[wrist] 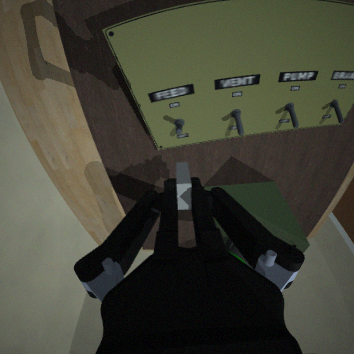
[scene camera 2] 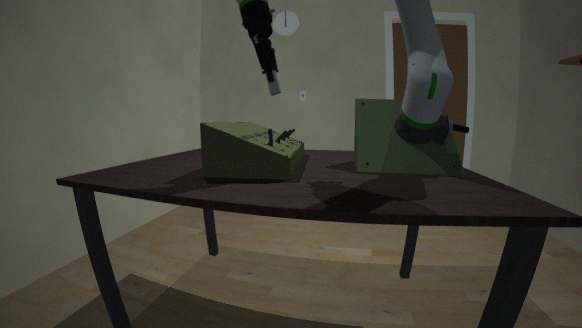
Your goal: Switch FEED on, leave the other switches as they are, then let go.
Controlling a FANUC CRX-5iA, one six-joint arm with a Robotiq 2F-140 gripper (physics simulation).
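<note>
The olive switch console stands on the table with its sloped panel up. In the wrist view the FEED lever looks short and points up towards the camera. The VENT lever, the PUMP lever and a fourth lever lean away from their ON marks. In the scene view one lever stands nearly upright, and the others slant to the right. My gripper is shut and empty, above the console and apart from the levers.
A green box stands to the console's right on the dark table. A grey arm section with a dark lower end stands in front of part of that box. A door and a clock are behind.
</note>
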